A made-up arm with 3 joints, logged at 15 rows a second.
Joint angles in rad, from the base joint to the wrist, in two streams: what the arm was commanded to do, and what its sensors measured. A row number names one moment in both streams.
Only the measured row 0 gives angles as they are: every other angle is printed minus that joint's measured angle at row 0.
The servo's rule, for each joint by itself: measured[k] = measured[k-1] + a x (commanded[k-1-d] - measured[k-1]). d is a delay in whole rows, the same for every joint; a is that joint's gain. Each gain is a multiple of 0.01, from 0.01 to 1. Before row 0 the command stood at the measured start. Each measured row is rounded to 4 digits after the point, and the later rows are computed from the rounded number. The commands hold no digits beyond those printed.
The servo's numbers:
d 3
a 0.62 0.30 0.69
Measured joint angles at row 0:
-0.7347, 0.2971, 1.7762
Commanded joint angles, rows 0 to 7:
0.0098, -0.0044, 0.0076
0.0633, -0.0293, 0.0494
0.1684, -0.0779, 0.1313
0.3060, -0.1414, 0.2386
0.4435, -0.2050, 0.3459
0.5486, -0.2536, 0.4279
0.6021, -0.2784, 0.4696
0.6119, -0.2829, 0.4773
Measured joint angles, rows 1 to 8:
0.0000, 0.0000, 0.0000
0.0000, 0.0000, 0.0000
0.0000, 0.0000, 0.0000
0.0061, -0.0013, 0.0052
0.0416, -0.0097, 0.0357
0.1202, -0.0302, 0.1017
0.2354, -0.0636, 0.1962
0.3644, -0.1060, 0.2995

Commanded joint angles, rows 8 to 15:
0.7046, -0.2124, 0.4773
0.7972, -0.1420, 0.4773
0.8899, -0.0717, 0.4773
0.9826, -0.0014, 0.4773
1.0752, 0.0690, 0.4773
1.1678, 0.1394, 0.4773
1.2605, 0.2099, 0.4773
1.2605, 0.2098, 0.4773
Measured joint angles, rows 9 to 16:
0.4786, -0.1503, 0.3881
0.5552, -0.1887, 0.4443
0.5904, -0.2170, 0.4671
0.6612, -0.2156, 0.4741
0.7455, -0.1935, 0.4763
0.8350, -0.1570, 0.4770
0.9265, -0.1103, 0.4772
1.0187, -0.0565, 0.4773

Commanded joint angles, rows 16 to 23:
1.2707, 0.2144, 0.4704
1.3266, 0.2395, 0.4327
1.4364, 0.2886, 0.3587
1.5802, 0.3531, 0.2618
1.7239, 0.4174, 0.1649
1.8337, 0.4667, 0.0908
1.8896, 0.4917, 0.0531
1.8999, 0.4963, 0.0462
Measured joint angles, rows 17 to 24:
1.1111, 0.0023, 0.4773
1.2037, 0.0646, 0.4773
1.2389, 0.1082, 0.4773
1.2586, 0.1401, 0.4725
1.3008, 0.1699, 0.4450
1.3849, 0.2055, 0.3855
1.5060, 0.2498, 0.3001
1.6411, 0.3001, 0.2068

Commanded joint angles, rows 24 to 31:
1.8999, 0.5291, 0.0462
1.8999, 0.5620, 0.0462
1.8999, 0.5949, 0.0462
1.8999, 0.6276, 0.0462
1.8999, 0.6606, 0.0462
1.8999, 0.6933, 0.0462
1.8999, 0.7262, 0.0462
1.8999, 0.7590, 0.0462
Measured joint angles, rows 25 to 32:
1.7605, 0.3501, 0.1268
1.8405, 0.3926, 0.0759
1.8773, 0.4237, 0.0554
1.8913, 0.4553, 0.0491
1.8966, 0.4873, 0.0471
1.8986, 0.5196, 0.0465
1.8994, 0.5520, 0.0463
1.8997, 0.5846, 0.0462

